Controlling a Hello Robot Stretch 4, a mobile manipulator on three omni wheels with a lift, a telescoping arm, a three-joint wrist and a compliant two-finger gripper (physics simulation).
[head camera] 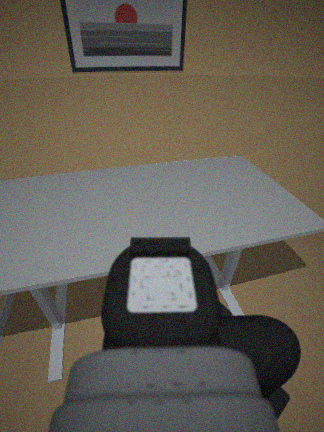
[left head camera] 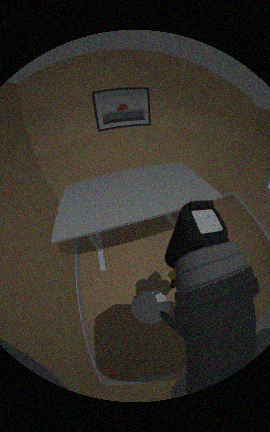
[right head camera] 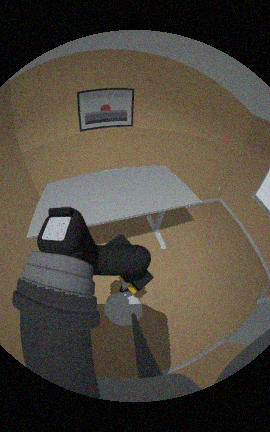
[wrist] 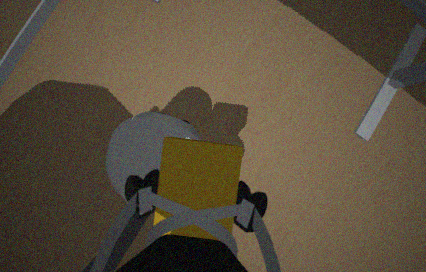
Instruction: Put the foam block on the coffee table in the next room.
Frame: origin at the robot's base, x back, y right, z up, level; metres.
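Seen in the pictures: gripper, fingertip midpoint: (wrist: 196, 191); robot's base at its link origin: (left head camera: 149, 305) (right head camera: 123, 307) (wrist: 160, 158).
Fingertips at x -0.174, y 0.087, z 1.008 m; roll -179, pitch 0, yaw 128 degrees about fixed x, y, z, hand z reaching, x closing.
Pixels of each thing's middle, then the offset from my fingertips to it. "pt": a spot on its surface instead. Level surfaces: height alone.
- yellow foam block at the middle of its body: (wrist: 196, 194) (right head camera: 131, 281) dx -0.002, dy -0.001, dz +0.025 m
- small yellow part at a spot on its surface: (left head camera: 172, 274) pt dx -0.008, dy -0.038, dz +0.048 m
- long grey-white table at its surface level: dz -0.085 m
The yellow foam block (wrist: 200, 175) is between the two fingertips of my gripper (wrist: 196, 191) in the wrist view, which is shut on it. The block is held above the floor. In the right head view a bit of the yellow block (right head camera: 132, 289) shows below the dark wrist; in the left head view a small yellow part (left head camera: 172, 274) shows beside the arm. The head view hides the block and fingers behind the arm. A coffee table as such cannot be made out; a long grey-white table (head camera: 125, 205) (left head camera: 125, 192) (right head camera: 120, 192) stands beyond the arm, against the wall side.
A round grey disc (left head camera: 150, 307) (right head camera: 123, 308) (wrist: 142, 155) is low down near the gripper, part of the robot's base by its look. White table legs (head camera: 56, 350) (wrist: 376, 110) stand on the floor. A framed picture (head camera: 126, 37) hangs on the wall behind the table.
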